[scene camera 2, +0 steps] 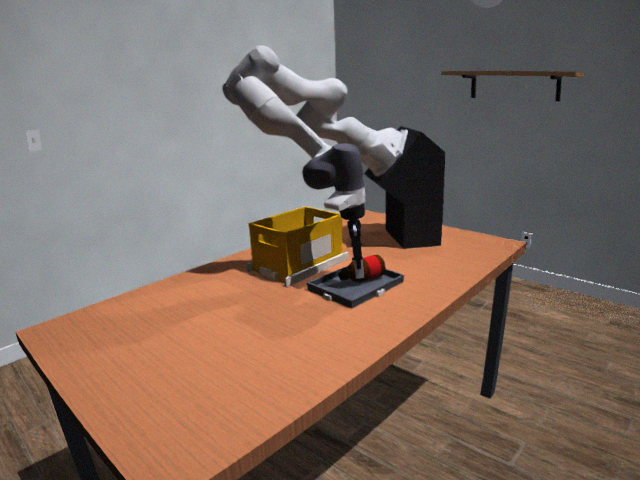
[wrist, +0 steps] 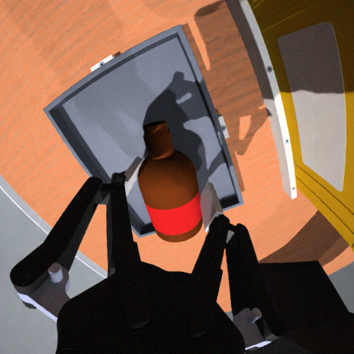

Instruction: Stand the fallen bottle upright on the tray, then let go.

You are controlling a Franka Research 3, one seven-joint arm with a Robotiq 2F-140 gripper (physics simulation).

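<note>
A brown bottle (scene camera 2: 374,266) (wrist: 172,187) with a red band lies on its side over the dark grey tray (scene camera 2: 352,302) (wrist: 52,117). Its neck points toward the tray's inside, and its base end is at the tray's rim. My gripper (scene camera 2: 358,273) (wrist: 171,179) points down and is shut on the bottle's body, with one pale fingertip on each side in the wrist view. In the scene view the near finger hides part of the bottle.
A yellow crate (scene camera 2: 271,255) (wrist: 320,125) stands beside the tray, behind a white rail (scene camera 2: 317,268) (wrist: 280,112). Small white clips sit at the tray's outer sides. The black robot base (scene camera 2: 421,206) stands at the table's far end.
</note>
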